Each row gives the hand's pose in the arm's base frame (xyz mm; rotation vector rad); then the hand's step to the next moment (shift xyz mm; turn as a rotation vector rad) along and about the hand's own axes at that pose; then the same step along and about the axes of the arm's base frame.
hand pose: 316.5 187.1 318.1 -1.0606 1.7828 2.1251
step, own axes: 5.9 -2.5 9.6 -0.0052 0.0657 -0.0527
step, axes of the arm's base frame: -6.8 7.7 -5.3 -0.0109 -0.0643 0.0535
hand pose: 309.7 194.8 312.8 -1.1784 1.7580 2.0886
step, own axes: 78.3 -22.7 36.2 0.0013 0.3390 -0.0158
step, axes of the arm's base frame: -56.0 11.6 -68.5 -0.1913 -0.1134 0.2563
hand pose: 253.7 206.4 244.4 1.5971 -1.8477 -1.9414
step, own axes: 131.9 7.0 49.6 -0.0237 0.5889 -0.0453
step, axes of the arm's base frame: -99.1 -47.8 -88.3 -0.3084 -0.1939 0.4655
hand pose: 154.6 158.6 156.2 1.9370 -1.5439 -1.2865
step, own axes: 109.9 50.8 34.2 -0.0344 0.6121 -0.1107
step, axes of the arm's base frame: -58.1 -108.0 -28.1 -0.2689 -0.2090 0.5216
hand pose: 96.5 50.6 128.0 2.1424 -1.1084 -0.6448
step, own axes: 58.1 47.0 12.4 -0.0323 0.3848 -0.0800
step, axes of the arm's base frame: -2.6 -73.6 17.8 -0.1677 -0.1192 0.3364
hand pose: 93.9 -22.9 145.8 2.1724 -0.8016 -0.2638
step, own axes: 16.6 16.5 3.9 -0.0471 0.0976 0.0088
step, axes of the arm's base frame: 3.7 -20.8 10.8 -0.0853 -0.0237 0.0632
